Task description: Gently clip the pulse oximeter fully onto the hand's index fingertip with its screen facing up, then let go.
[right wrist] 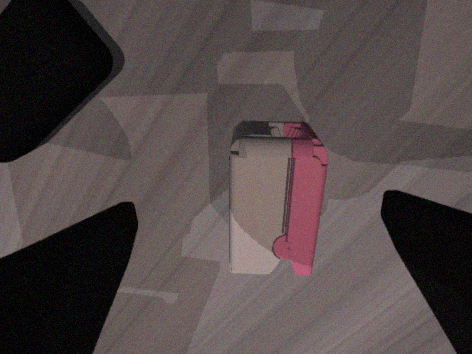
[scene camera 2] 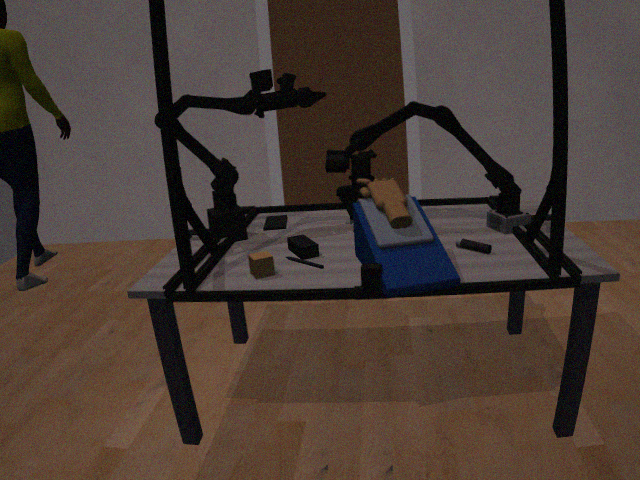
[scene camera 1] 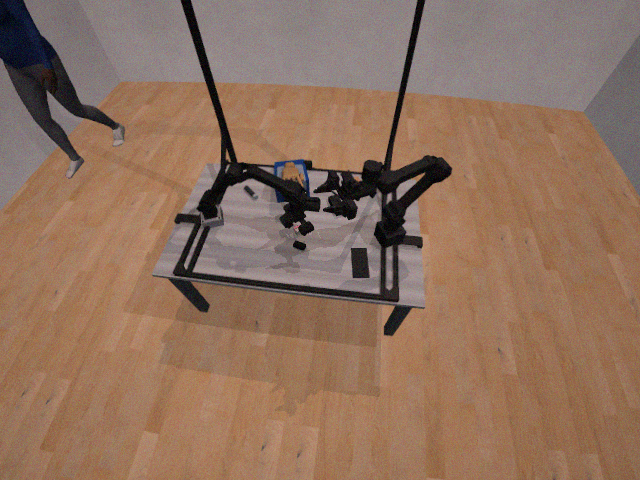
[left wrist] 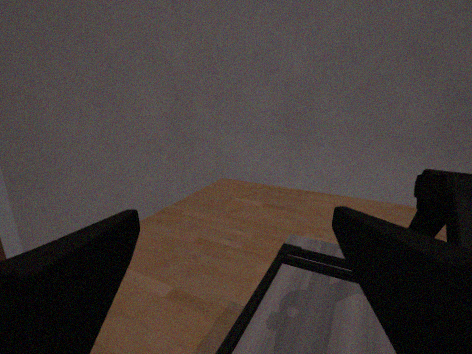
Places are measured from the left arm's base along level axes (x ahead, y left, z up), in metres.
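Pixels of known places: left gripper, between the fingertips: point(scene camera 2: 320, 94) point(scene camera 1: 318, 200) point(left wrist: 237, 218); right gripper, between the fingertips: point(right wrist: 259, 208); left arm's base, origin of its link: point(scene camera 2: 225, 209) point(scene camera 1: 391, 227); right arm's base, origin of its link: point(scene camera 2: 508, 212) point(scene camera 1: 210, 213).
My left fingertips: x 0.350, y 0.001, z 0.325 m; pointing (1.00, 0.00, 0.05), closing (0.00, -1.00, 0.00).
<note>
For each thing: its top centre in the pictures, then the offset to it from my left fingertips.
- white-and-pink pulse oximeter, centre of its top: point(right wrist: 277, 221) point(scene camera 1: 300, 227) 0.200 m right, 0.021 m ahead, 0.388 m down
- small black object, centre of its top: point(right wrist: 2, 87) point(scene camera 1: 299, 244) 0.110 m right, 0.056 m ahead, 0.388 m down
- flat black slab, centre of its top: point(scene camera 2: 275, 221) point(scene camera 1: 360, 262) 0.067 m left, 0.169 m back, 0.412 m down
- dark box, centre of its top: point(scene camera 2: 302, 240) point(scene camera 1: 337, 202) 0.273 m right, 0.202 m back, 0.385 m down
- pen, centre of its top: point(scene camera 2: 303, 260) 0.352 m right, 0.233 m back, 0.411 m down
- wooden cube, centre of its top: point(scene camera 2: 260, 255) 0.368 m right, 0.349 m back, 0.370 m down
- dark cylinder, centre of its top: point(scene camera 2: 473, 240) point(scene camera 1: 250, 190) 0.530 m right, 0.184 m ahead, 0.393 m down
The white-and-pink pulse oximeter point(right wrist: 257, 200) point(scene camera 1: 296, 227) lies on its side on the table, its two halves side by side in the right wrist view. My right gripper point(right wrist: 259, 208) is open above it, pointing down, with one finger on each side of it and apart from it. In scene camera 2 the oximeter is hidden. The tan hand point(scene camera 1: 292, 173) point(scene camera 2: 386, 195) rests on a grey pad on the blue sloped stand point(scene camera 2: 419, 271); its index fingertip cannot be made out clearly. My left gripper point(left wrist: 237, 218) point(scene camera 2: 324, 95) is open and empty, high above the table.
A small black object point(scene camera 1: 299, 245) lies close to the right gripper. A flat black slab point(scene camera 1: 360, 262) point(scene camera 2: 275, 222), a dark box point(scene camera 2: 303, 246), a pen point(scene camera 2: 305, 261) and a wooden cube point(scene camera 2: 262, 265) are on the table. A dark cylinder point(scene camera 1: 250, 192) point(scene camera 2: 474, 245) lies beside the stand.
</note>
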